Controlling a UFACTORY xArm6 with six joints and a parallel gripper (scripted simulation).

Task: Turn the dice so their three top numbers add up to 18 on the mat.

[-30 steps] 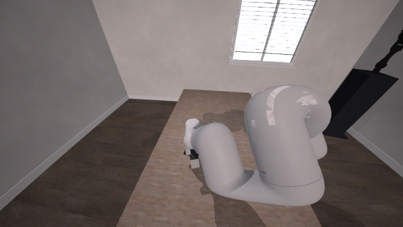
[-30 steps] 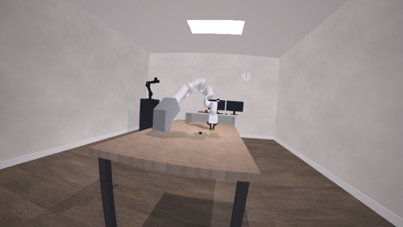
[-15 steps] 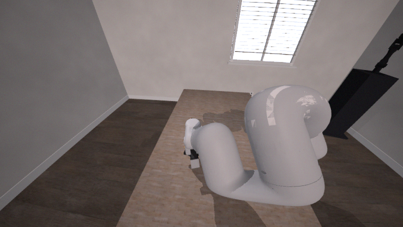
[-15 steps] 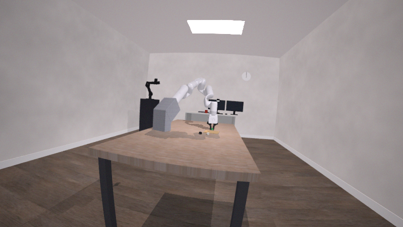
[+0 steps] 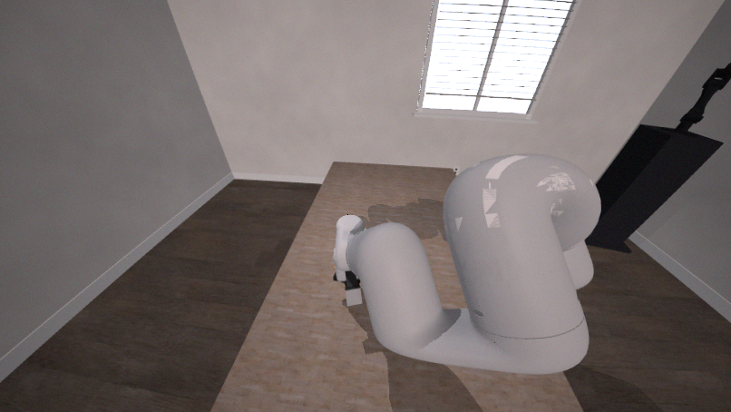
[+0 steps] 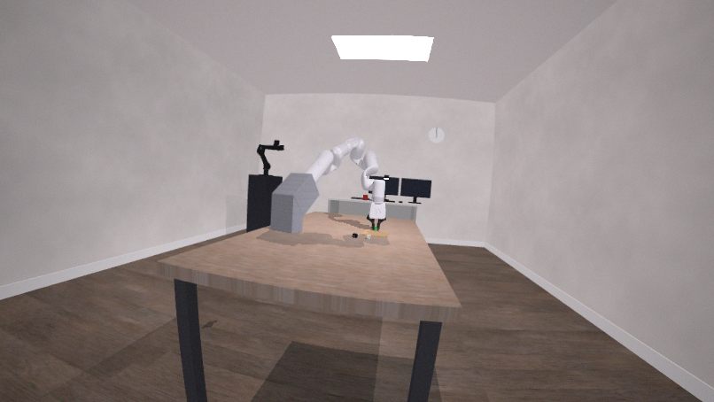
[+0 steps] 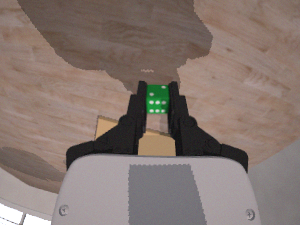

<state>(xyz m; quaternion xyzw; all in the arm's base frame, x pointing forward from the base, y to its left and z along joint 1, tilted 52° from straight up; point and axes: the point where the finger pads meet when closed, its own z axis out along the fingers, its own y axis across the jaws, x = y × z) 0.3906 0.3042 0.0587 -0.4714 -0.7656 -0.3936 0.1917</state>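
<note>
My gripper is now 130 mm to the left of the mat, 40 mm short of it and 20 mm above it. From my hand the other things lie so: black die 300 mm to the right, 20 mm behind, 10 mm below; white die 280 mm to the right, 50 mm ahead, 10 mm below; green die 10 mm below.
</note>
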